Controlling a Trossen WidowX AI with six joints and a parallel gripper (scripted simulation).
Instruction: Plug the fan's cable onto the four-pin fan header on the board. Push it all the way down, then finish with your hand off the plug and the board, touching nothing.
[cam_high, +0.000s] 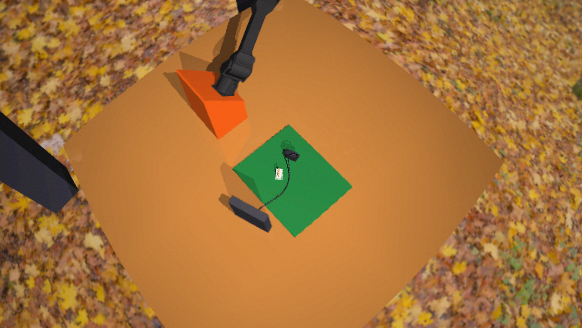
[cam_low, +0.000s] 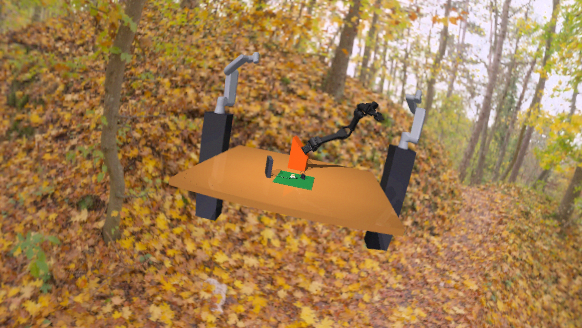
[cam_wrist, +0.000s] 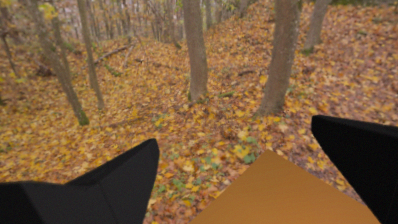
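Now: gripper tip 40 mm short of the dark plug, 460 mm to the left of it and 500 mm above it. The rest, counted from my gripper tip: green board: 90 mm ahead, 510 mm to the right, 540 mm below; then white four-pin fan header: 50 mm ahead, 520 mm to the right, 520 mm below; then dark flat fan: 100 mm ahead, 680 mm to the right, 460 mm below.
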